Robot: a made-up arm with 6 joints. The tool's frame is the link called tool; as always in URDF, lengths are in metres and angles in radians. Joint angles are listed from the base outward.
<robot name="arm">
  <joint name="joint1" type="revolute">
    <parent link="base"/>
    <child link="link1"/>
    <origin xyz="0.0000 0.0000 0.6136"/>
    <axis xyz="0 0 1"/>
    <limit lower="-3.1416" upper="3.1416"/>
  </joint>
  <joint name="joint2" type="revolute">
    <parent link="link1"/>
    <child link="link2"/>
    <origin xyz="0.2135 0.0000 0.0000" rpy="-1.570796 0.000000 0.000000"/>
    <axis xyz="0 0 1"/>
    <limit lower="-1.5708" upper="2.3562"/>
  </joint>
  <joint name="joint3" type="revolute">
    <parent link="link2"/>
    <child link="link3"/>
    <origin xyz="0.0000 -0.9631 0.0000" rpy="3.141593 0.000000 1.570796"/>
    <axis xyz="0 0 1"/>
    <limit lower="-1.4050" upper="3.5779"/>
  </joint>
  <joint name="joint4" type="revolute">
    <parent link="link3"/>
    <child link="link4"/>
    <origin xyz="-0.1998 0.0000 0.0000" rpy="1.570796 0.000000 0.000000"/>
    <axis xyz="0 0 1"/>
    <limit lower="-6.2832" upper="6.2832"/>
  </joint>
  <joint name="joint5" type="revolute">
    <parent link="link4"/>
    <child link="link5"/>
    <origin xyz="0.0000 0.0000 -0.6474" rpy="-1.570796 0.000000 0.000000"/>
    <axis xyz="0 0 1"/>
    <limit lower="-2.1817" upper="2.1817"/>
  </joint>
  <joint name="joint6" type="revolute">
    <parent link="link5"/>
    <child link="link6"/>
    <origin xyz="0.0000 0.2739 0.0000" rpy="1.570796 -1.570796 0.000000"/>
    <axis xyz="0 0 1"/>
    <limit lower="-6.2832" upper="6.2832"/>
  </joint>
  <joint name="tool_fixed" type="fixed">
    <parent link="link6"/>
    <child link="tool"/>
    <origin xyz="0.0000 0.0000 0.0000" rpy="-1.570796 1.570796 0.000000"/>
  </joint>
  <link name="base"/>
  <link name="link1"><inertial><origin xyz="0.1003 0.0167 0.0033"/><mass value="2.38"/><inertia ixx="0.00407" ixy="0" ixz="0" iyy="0.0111" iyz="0" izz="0.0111"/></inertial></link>
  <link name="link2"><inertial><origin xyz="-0.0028 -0.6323 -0.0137"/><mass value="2.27"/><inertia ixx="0.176" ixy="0" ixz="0" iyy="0.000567" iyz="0" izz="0.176"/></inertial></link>
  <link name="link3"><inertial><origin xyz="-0.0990 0.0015 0.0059"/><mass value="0.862"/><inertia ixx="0.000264" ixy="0" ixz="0" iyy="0.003" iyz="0" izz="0.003"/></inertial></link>
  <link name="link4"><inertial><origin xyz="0.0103 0.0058 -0.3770"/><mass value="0.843"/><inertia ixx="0.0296" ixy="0" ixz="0" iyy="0.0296" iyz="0" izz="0.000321"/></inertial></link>
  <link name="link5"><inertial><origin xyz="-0.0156 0.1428 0.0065"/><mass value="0.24"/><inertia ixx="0.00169" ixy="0" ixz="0" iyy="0.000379" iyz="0" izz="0.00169"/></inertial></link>
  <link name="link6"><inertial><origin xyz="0.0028 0.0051 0.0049"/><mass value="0.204"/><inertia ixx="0.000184" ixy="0" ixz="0" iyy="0.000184" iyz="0" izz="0.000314"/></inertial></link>
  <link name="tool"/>
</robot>
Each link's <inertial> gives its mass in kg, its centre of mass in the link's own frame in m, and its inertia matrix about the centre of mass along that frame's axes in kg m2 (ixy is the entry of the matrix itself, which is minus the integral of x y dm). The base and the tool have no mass. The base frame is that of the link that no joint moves.
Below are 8 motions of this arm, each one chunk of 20 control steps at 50 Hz.
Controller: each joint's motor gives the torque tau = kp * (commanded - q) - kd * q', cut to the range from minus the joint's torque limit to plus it. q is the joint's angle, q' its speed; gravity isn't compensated. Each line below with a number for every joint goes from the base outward.
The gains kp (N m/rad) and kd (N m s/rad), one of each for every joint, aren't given. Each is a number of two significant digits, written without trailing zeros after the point. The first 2 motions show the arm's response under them.
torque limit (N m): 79 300 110 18 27 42
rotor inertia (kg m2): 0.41 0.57 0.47 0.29 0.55 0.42
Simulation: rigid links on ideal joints. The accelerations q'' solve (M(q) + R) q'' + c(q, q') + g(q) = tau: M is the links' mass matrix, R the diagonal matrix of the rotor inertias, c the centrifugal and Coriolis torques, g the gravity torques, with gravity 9.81 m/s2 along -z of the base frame. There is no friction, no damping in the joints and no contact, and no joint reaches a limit. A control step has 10 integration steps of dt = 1/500 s. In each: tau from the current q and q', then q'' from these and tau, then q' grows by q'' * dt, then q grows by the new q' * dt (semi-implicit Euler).
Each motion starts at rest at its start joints. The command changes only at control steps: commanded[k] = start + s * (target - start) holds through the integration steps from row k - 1 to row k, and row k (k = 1, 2, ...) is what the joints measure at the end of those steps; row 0 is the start. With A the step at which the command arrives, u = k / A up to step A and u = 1 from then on. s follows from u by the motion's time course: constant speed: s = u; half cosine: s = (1 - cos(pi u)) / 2; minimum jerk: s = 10 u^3 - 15 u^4 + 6 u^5; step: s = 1 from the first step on.
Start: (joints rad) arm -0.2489 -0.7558 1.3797 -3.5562 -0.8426 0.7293
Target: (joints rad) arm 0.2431 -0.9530 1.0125 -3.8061 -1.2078 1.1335
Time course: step
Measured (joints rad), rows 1 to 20:
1: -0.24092 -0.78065 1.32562 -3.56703 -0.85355 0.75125
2: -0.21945 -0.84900 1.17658 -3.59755 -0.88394 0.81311
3: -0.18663 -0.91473 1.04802 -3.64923 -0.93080 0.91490
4: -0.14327 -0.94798 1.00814 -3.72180 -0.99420 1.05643
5: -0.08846 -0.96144 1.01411 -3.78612 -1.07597 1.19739
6: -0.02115 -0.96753 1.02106 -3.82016 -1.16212 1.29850
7: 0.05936 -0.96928 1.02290 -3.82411 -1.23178 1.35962
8: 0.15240 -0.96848 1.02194 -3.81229 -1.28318 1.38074
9: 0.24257 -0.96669 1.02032 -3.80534 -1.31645 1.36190
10: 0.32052 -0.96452 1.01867 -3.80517 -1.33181 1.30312
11: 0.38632 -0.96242 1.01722 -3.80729 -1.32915 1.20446
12: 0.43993 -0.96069 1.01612 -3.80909 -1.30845 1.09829
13: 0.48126 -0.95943 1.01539 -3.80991 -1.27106 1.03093
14: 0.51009 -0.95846 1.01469 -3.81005 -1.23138 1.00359
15: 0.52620 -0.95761 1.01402 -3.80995 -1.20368 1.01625
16: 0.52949 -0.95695 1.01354 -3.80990 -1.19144 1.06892
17: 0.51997 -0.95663 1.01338 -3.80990 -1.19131 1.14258
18: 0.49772 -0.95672 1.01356 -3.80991 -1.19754 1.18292
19: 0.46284 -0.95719 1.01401 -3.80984 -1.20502 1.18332
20: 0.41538 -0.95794 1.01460 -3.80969 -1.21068 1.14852
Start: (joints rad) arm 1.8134 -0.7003 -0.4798 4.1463 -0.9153 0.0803
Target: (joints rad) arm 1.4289 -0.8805 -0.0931 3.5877 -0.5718 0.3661
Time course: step
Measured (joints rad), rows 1 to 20:
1: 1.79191 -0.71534 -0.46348 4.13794 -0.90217 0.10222
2: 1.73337 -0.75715 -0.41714 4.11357 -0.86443 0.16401
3: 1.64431 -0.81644 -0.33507 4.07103 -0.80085 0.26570
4: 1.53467 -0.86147 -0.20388 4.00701 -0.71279 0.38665
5: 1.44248 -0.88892 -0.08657 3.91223 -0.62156 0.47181
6: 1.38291 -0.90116 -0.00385 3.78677 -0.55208 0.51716
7: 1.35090 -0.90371 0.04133 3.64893 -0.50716 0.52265
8: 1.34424 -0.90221 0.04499 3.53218 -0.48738 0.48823
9: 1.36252 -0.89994 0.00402 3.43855 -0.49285 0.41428
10: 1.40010 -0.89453 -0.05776 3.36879 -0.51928 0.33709
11: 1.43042 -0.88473 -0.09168 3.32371 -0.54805 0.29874
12: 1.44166 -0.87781 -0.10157 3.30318 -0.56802 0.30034
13: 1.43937 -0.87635 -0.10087 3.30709 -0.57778 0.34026
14: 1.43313 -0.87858 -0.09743 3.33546 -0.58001 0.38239
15: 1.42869 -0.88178 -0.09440 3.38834 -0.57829 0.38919
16: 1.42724 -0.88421 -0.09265 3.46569 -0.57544 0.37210
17: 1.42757 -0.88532 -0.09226 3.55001 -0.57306 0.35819
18: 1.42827 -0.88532 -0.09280 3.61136 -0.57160 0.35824
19: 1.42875 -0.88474 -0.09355 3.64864 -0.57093 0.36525
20: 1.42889 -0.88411 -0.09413 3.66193 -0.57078 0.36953
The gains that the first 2 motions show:
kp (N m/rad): 2500 7100 3000 750 650 1400
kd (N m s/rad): 55 200 69 18 18 14
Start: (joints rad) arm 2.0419 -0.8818 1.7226 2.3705 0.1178 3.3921
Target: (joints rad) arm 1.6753 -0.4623 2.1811 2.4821 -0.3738 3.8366
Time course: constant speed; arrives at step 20
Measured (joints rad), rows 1 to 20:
1: 2.03844 -0.87608 1.73618 2.37255 0.11240 3.40401
2: 2.02798 -0.86356 1.75910 2.37701 0.09687 3.43107
3: 2.01040 -0.84597 1.78312 2.38271 0.07277 3.46144
4: 1.98787 -0.82519 1.80574 2.38870 0.04440 3.48624
5: 1.96345 -0.80286 1.82742 2.39461 0.01568 3.50596
6: 1.93982 -0.78019 1.84902 2.40036 -0.01133 3.52535
7: 1.91852 -0.75789 1.87106 2.40602 -0.03635 3.54710
8: 1.89976 -0.73618 1.89362 2.41163 -0.06014 3.57045
9: 1.88275 -0.71497 1.91656 2.41720 -0.08368 3.59361
10: 1.86637 -0.69406 1.93968 2.42275 -0.10759 3.61583
11: 1.84966 -0.67324 1.96283 2.42830 -0.13206 3.63759
12: 1.83214 -0.65239 1.98591 2.43386 -0.15693 3.65953
13: 1.81383 -0.63147 2.00892 2.43945 -0.18191 3.68181
14: 1.79506 -0.61046 2.03186 2.44506 -0.20678 3.70422
15: 1.77620 -0.58940 2.05477 2.45069 -0.23147 3.72653
16: 1.75752 -0.56831 2.07767 2.45632 -0.25600 3.74871
17: 1.73909 -0.54721 2.10057 2.46193 -0.28045 3.77087
18: 1.72085 -0.52612 2.12348 2.46753 -0.30492 3.79307
19: 1.70268 -0.50503 2.14640 2.47311 -0.32943 3.81532
20: 1.68449 -0.48396 2.16932 2.47870 -0.35401 3.83757

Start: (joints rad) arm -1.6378 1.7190 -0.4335 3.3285 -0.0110 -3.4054
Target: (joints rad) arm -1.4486 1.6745 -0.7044 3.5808 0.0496 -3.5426
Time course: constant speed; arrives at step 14
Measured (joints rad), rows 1 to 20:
1: -1.63644 1.71872 -0.44122 3.33502 -0.01104 -3.41065
2: -1.63180 1.71784 -0.45771 3.34967 -0.00975 -3.42258
3: -1.62290 1.71619 -0.47791 3.36839 -0.00623 -3.43598
4: -1.60972 1.71384 -0.49839 3.38782 -0.00098 -3.44691
5: -1.59303 1.71093 -0.51820 3.40667 0.00492 -3.45560
6: -1.57413 1.70766 -0.53749 3.42492 0.01057 -3.46415
7: -1.55443 1.70425 -0.55661 3.44289 0.01556 -3.47374
8: -1.53523 1.70088 -0.57577 3.46083 0.01992 -3.48403
9: -1.51749 1.69759 -0.59503 3.47881 0.02392 -3.49424
10: -1.50170 1.69440 -0.61436 3.49683 0.02782 -3.50404
11: -1.48788 1.69124 -0.63372 3.51486 0.03182 -3.51364
12: -1.47570 1.68810 -0.65308 3.53289 0.03599 -3.52331
13: -1.46457 1.68494 -0.67242 3.55090 0.04032 -3.53314
14: -1.45384 1.68177 -0.69175 3.56892 0.04475 -3.54302
15: -1.44434 1.67996 -0.70301 3.58036 0.04904 -3.54760
16: -1.43765 1.67935 -0.70574 3.58366 0.05176 -3.54545
17: -1.43445 1.67913 -0.70503 3.58293 0.05231 -3.54183
18: -1.43460 1.67899 -0.70399 3.58153 0.05129 -3.54069
19: -1.43737 1.67889 -0.70347 3.58073 0.04975 -3.54181
20: -1.44167 1.67886 -0.70335 3.58053 0.04849 -3.54307

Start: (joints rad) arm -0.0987 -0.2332 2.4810 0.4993 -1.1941 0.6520
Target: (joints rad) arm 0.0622 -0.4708 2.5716 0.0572 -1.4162 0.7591
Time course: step
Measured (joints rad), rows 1 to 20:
1: -0.07648 -0.24708 2.50143 0.47830 -1.20702 0.67408
2: -0.01711 -0.28956 2.53927 0.42051 -1.24294 0.73391
3: 0.04386 -0.36411 2.55835 0.33438 -1.30157 0.78661
4: 0.07303 -0.43812 2.57166 0.23102 -1.36762 0.79984
5: 0.07742 -0.48693 2.58095 0.12344 -1.41524 0.77653
6: 0.07019 -0.50972 2.58426 0.04115 -1.43926 0.74937
7: 0.06193 -0.50734 2.58440 -0.01659 -1.44166 0.74438
8: 0.05744 -0.49276 2.58005 -0.05199 -1.43292 0.75497
9: 0.05697 -0.47950 2.57449 -0.06539 -1.42292 0.76397
10: 0.05850 -0.47204 2.57135 -0.05618 -1.41617 0.76418
11: 0.06005 -0.46986 2.57090 -0.02381 -1.41330 0.75978
12: 0.06124 -0.47062 2.57182 0.02396 -1.41310 0.75697
13: 0.06294 -0.47228 2.57300 0.05631 -1.41408 0.75745
14: 0.06416 -0.47365 2.57383 0.06694 -1.41520 0.75915
15: 0.06414 -0.47432 2.57413 0.06507 -1.41597 0.75995
16: 0.06324 -0.47442 2.57407 0.06048 -1.41632 0.75959
17: 0.06227 -0.47425 2.57389 0.05745 -1.41638 0.75898
18: 0.06176 -0.47404 2.57374 0.05643 -1.41629 0.75878
19: 0.06173 -0.47390 2.57367 0.05656 -1.41618 0.75897
20: 0.06195 -0.47385 2.57366 0.05699 -1.41608 0.75918

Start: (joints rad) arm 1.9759 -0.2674 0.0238 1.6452 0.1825 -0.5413
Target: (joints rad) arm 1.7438 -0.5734 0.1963 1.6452 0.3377 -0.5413
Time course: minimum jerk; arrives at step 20
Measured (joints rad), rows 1 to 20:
1: 1.97579 -0.26771 0.02299 1.64524 0.18257 -0.54130
2: 1.97491 -0.26854 0.02258 1.64535 0.18299 -0.54129
3: 1.97226 -0.27081 0.02358 1.64547 0.18423 -0.54129
4: 1.96689 -0.27587 0.02652 1.64558 0.18686 -0.54129
5: 1.95823 -0.28486 0.03194 1.64567 0.19140 -0.54129
6: 1.94615 -0.29844 0.04015 1.64573 0.19818 -0.54129
7: 1.93086 -0.31669 0.05117 1.64575 0.20724 -0.54129
8: 1.91288 -0.33922 0.06468 1.64572 0.21843 -0.54129
9: 1.89288 -0.36521 0.08014 1.64565 0.23136 -0.54130
10: 1.87168 -0.39362 0.09686 1.64555 0.24554 -0.54130
11: 1.85012 -0.42325 0.11410 1.64543 0.26042 -0.54130
12: 1.82901 -0.45288 0.13113 1.64529 0.27539 -0.54130
13: 1.80913 -0.48130 0.14726 1.64516 0.28985 -0.54130
14: 1.79117 -0.50738 0.16185 1.64503 0.30325 -0.54130
15: 1.77574 -0.53017 0.17437 1.64491 0.31505 -0.54130
16: 1.76327 -0.54890 0.18443 1.64482 0.32485 -0.54130
17: 1.75401 -0.56310 0.19180 1.64476 0.33234 -0.54130
18: 1.74796 -0.57266 0.19647 1.64475 0.33743 -0.54130
19: 1.74477 -0.57788 0.19865 1.64479 0.34020 -0.54130
20: 1.74367 -0.57956 0.19886 1.64489 0.34103 -0.54130

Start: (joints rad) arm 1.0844 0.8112 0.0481 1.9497 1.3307 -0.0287
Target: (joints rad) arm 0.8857 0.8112 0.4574 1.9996 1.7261 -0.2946
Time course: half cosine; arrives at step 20
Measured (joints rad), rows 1 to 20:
1: 1.08428 0.81236 0.04876 1.94998 1.33116 -0.02958
2: 1.08361 0.81445 0.05217 1.95097 1.33333 -0.03330
3: 1.08174 0.81631 0.06029 1.95258 1.33888 -0.04114
4: 1.07795 0.81741 0.07364 1.95456 1.34914 -0.05274
5: 1.07163 0.81776 0.09188 1.95677 1.36464 -0.06702
6: 1.06245 0.81759 0.11432 1.95925 1.38513 -0.08325
7: 1.05036 0.81722 0.14019 1.96208 1.40984 -0.10115
8: 1.03562 0.81684 0.16873 1.96527 1.43777 -0.12060
9: 1.01875 0.81655 0.19919 1.96880 1.46790 -0.14121
10: 1.00046 0.81633 0.23083 1.97257 1.49931 -0.16239
11: 0.98150 0.81616 0.26291 1.97646 1.53120 -0.18352
12: 0.96266 0.81598 0.29466 1.98035 1.56286 -0.20405
13: 0.94464 0.81577 0.32533 1.98412 1.59361 -0.22352
14: 0.92803 0.81551 0.35417 1.98767 1.62278 -0.24149
15: 0.91328 0.81522 0.38047 1.99091 1.64970 -0.25751
16: 0.90071 0.81492 0.40358 1.99375 1.67368 -0.27117
17: 0.89053 0.81464 0.42293 1.99614 1.69413 -0.28213
18: 0.88284 0.81438 0.43804 1.99801 1.71049 -0.29011
19: 0.87771 0.81417 0.44853 1.99931 1.72234 -0.29493
20: 0.87512 0.81402 0.45415 2.00002 1.72937 -0.29648

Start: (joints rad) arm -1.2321 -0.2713 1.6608 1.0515 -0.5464 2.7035
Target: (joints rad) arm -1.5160 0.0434 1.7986 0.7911 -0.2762 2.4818
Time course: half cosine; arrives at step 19
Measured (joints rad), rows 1 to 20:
1: -1.23295 -0.27109 1.66202 1.05089 -0.54618 2.70269
2: -1.23644 -0.26931 1.66530 1.04845 -0.54462 2.69926
3: -1.24363 -0.26425 1.67036 1.04300 -0.54025 2.69203
4: -1.25460 -0.25494 1.67667 1.03398 -0.53211 2.68136
5: -1.26895 -0.24117 1.68386 1.02147 -0.51998 2.66827
6: -1.28618 -0.22328 1.69181 1.00590 -0.50423 2.65347
7: -1.30577 -0.20198 1.70052 0.98787 -0.48555 2.63725
8: -1.32715 -0.17813 1.70998 0.96801 -0.46473 2.61976
9: -1.34974 -0.15256 1.72008 0.94693 -0.44255 2.60139
10: -1.37293 -0.12608 1.73060 0.92522 -0.41967 2.58272
11: -1.39611 -0.09944 1.74125 0.90348 -0.39671 2.56436
12: -1.41866 -0.07331 1.75170 0.88227 -0.37427 2.54681
13: -1.44000 -0.04838 1.76162 0.86215 -0.35290 2.53054
14: -1.45957 -0.02527 1.77072 0.84367 -0.33316 2.51594
15: -1.47684 -0.00461 1.77873 0.82732 -0.31557 2.50342
16: -1.49137 0.01304 1.78545 0.81353 -0.30060 2.49332
17: -1.50273 0.02721 1.79068 0.80270 -0.28865 2.48595
18: -1.51061 0.03749 1.79429 0.79509 -0.28005 2.48149
19: -1.51477 0.04361 1.79617 0.79093 -0.27501 2.48006
20: -1.51603 0.04599 1.79701 0.78970 -0.27326 2.48089

